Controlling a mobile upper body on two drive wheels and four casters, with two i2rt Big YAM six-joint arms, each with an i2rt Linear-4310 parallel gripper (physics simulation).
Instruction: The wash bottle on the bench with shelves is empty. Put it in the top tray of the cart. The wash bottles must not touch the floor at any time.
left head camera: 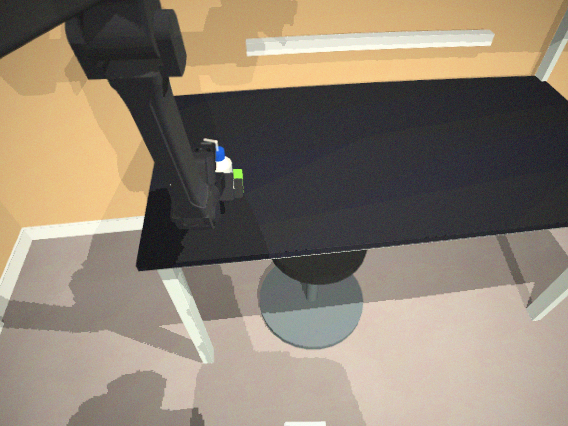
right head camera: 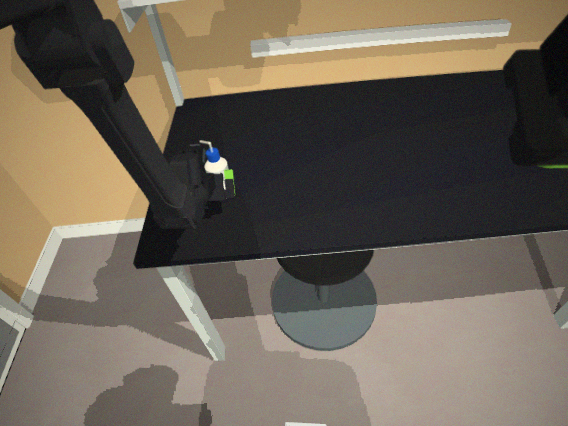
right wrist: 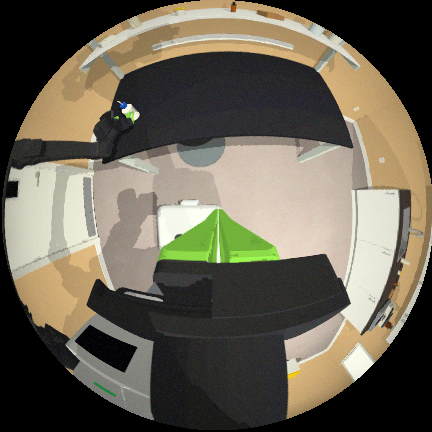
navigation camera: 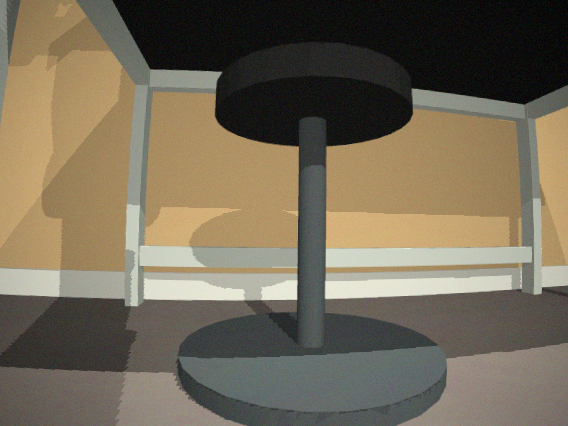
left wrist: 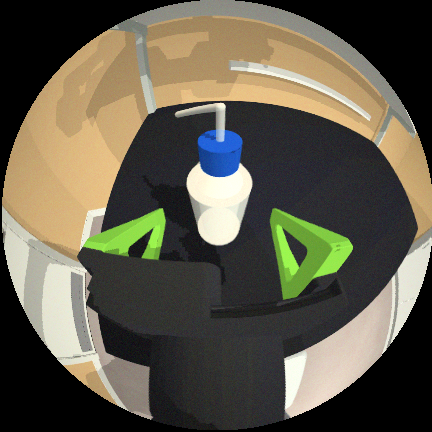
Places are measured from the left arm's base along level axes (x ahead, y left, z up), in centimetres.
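Pixels of known places: left gripper, fingertip midpoint: (right wrist: 125, 113) (left wrist: 217, 214); right gripper, fingertip midpoint: (right head camera: 519, 155) (right wrist: 217, 214).
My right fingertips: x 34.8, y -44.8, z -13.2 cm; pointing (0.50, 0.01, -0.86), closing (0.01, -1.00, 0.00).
Behind a point stands the place of what it marks.
The white wash bottle (left head camera: 223, 165) @(z -53.7, x 80.7, y -1.3 cm) (right head camera: 216, 165) @(z -53.4, x 80.7, y -0.9 cm) (left wrist: 219, 187) @(z -53.5, x 80.5, y -0.1 cm) (right wrist: 131, 111), with a blue cap and a bent spout, stands upright on the black bench top (left head camera: 350, 150) @(z -64.8, x 100.0, y -37.3 cm) (right head camera: 350, 150) @(z -64.7, x 99.4, y -36.5 cm) (left wrist: 325, 175) @(z -64.8, x 95.1, y -25.4 cm) (right wrist: 225, 100) @(z -64.8, x 86.0, y -48.2 cm), near its left end. My left gripper (left head camera: 226, 181) @(z -55.5, x 79.3, y 0.1 cm) (right head camera: 217, 179) @(z -55.5, x 79.3, y 0.1 cm) (left wrist: 217, 214) @(z -55.5, x 79.3, y 0.1 cm) (right wrist: 125, 113) @(z -55.5, x 79.3, y 0.1 cm) is open and low over the bench. Its green fingers are spread to either side of the bottle's lower body, with gaps in the left wrist view. My right gripper (right head camera: 555, 166) (right wrist: 217, 214) @(z -13.2, x 34.8, y -44.8 cm) is shut and empty, away from the bottle. The cart cannot be made out in these views.
A round stool (left head camera: 311, 325) (right head camera: 324, 327) (right wrist: 202, 154) (navigation camera: 312, 385) stands under the bench's front edge. A shelf (right wrist: 150, 25) with small items runs above the bench. White bench legs (left head camera: 187, 315) @(z -98.0, x 61.3, y 13.8 cm) (right head camera: 195, 312) @(z -98.0, x 61.5, y 12.6 cm) reach the floor. A white cabinet (right wrist: 375, 240) @(z -89.6, x 0.8, y -217.1 cm) stands at the right.
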